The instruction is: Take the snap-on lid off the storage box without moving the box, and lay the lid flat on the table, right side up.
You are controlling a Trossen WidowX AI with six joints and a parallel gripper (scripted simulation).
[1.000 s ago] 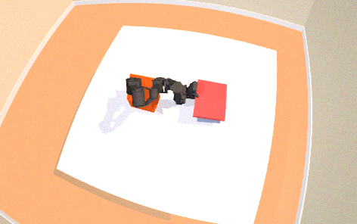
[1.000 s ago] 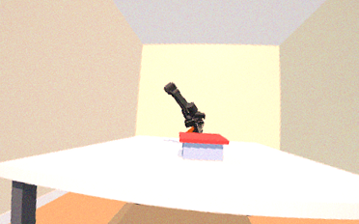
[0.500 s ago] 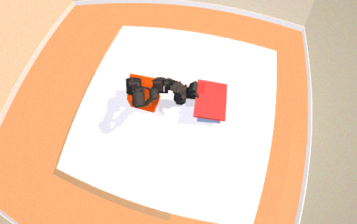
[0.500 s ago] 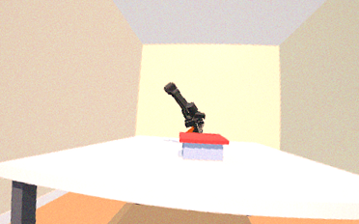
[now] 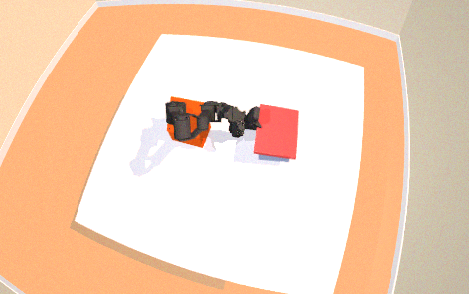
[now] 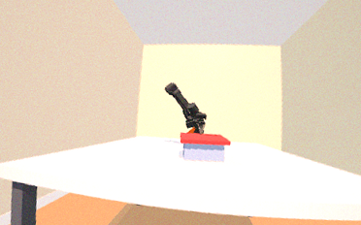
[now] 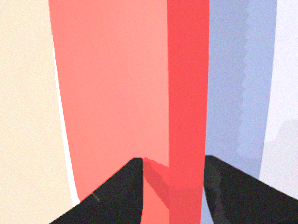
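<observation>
Now: gripper tip 8 cm short of the red lid and 1 cm to the right of it. Round my gripper tip: storage box 7 cm ahead, 1 cm to the left, 6 cm below.
</observation>
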